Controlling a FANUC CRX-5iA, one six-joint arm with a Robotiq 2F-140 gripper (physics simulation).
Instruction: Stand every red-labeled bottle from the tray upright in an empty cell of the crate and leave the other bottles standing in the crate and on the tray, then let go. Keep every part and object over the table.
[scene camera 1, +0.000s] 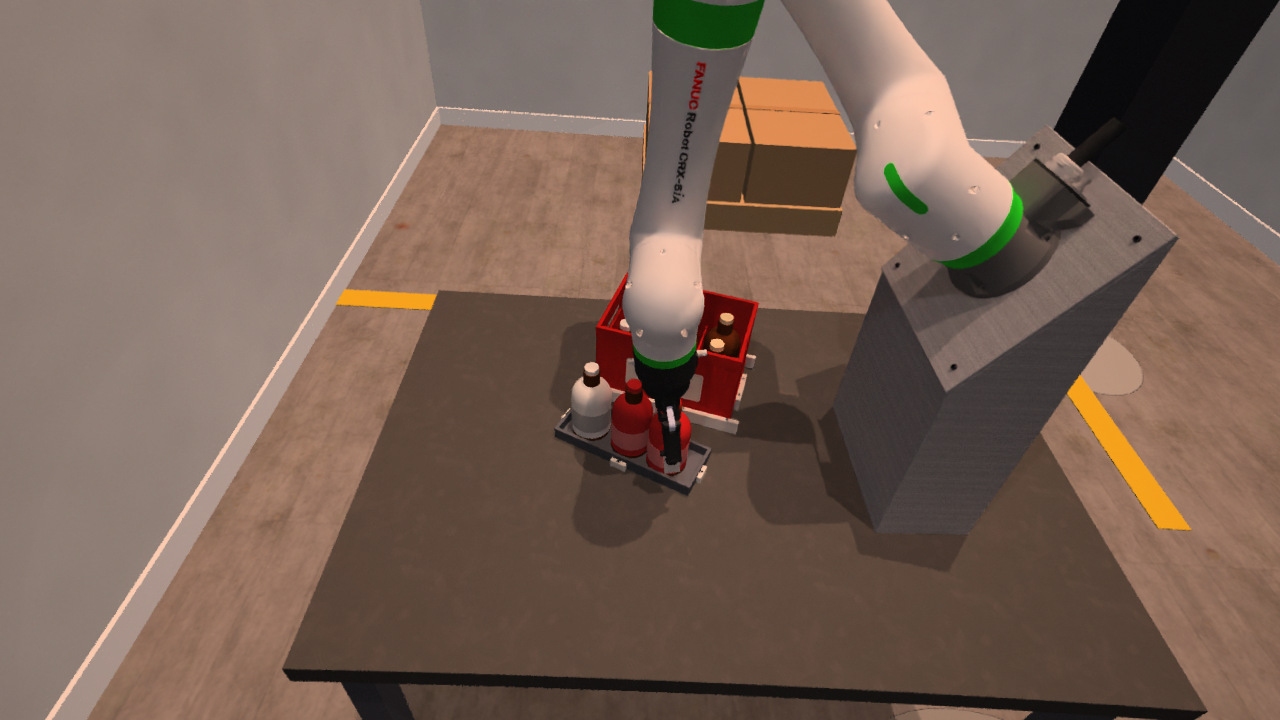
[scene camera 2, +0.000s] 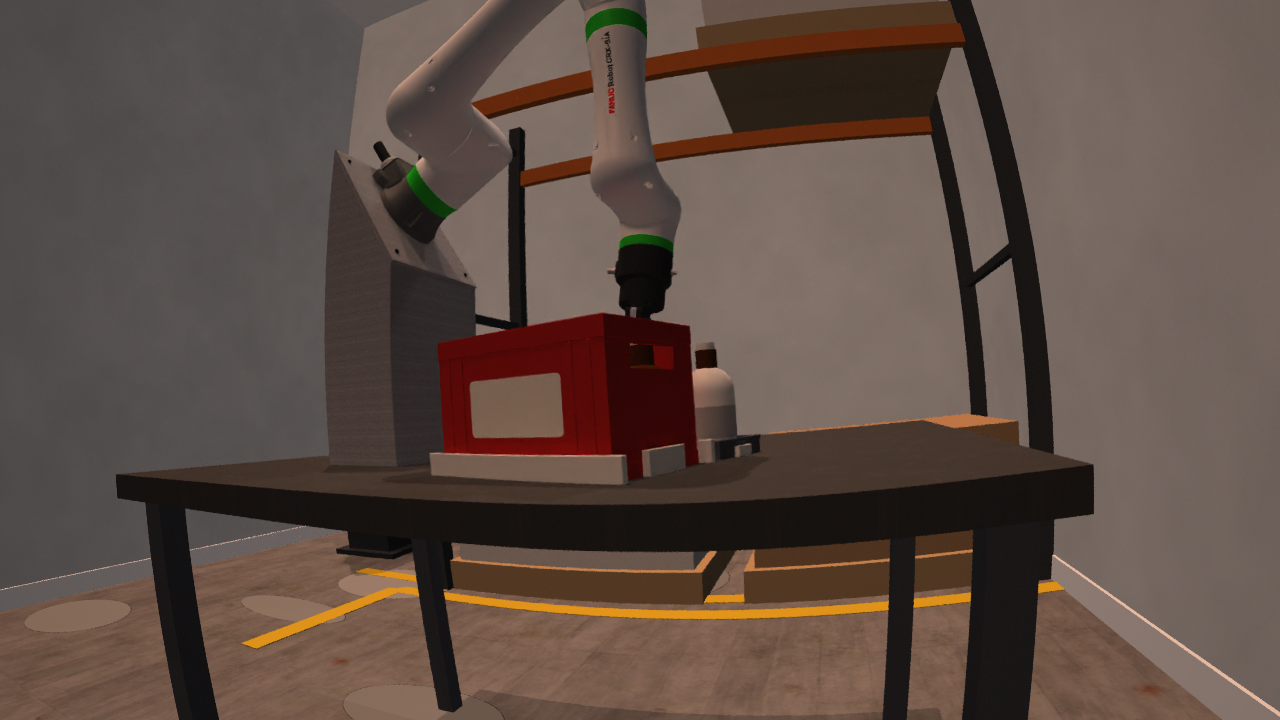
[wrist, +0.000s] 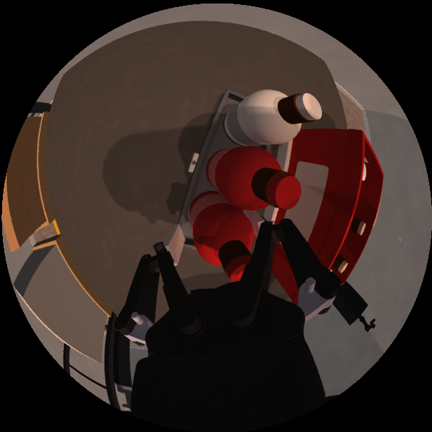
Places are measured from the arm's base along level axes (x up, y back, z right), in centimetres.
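Pixels of known places: arm's base, origin of its link: (scene camera 1: 1003, 250) (scene camera 2: 406, 216).
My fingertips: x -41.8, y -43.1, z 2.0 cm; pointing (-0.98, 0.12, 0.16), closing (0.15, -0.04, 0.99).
For each thing: its top centre in the pictures, then the offset to it from my fingertips. "pt": a spot on its surface instead. Level surfaces: height alone.
- dark tray, a spot on its surface: (scene camera 1: 687, 486) pt dx -2.8, dy +2.8, dz -7.0 cm
- white bottle, centre of its top: (scene camera 2: 705, 343) (scene camera 1: 591, 367) dx +10.6, dy -13.2, dz +9.4 cm
- red crate, centre of its top: (scene camera 2: 597, 337) (scene camera 1: 668, 339) dx +12.2, dy +0.9, dz +14.8 cm
- dark table, height of its surface: dx -5.4 cm
Two red bottles stand in the dark tray (scene camera 1: 687, 486) (wrist: 215, 134): the middle one (scene camera 1: 631, 419) (wrist: 245, 177) and the end one (scene camera 1: 684, 434) (wrist: 220, 229). A white bottle (scene camera 1: 590, 402) (scene camera 2: 716, 394) (wrist: 267, 117) stands at the tray's other end. My gripper (scene camera 1: 671, 443) (wrist: 213, 223) is open, pointing down, with its fingers on either side of the end red bottle. The red crate (scene camera 1: 613, 356) (scene camera 2: 586, 402) (wrist: 342, 200) stands beside the tray. Bottles with pale caps stand in it, two (scene camera 1: 725, 324) (scene camera 1: 716, 345) on its right side. My arm hides part of the crate's inside.
White brackets (scene camera 1: 617, 464) (scene camera 2: 528, 467) (wrist: 193, 162) sit against the tray and crate on the dark table (scene camera 1: 537, 608) (scene camera 2: 850, 492). The grey robot pedestal (scene camera 1: 921, 447) (scene camera 2: 358, 376) stands to the right in scene camera 1. Cardboard boxes (scene camera 1: 796, 170) are on the floor beyond the table.
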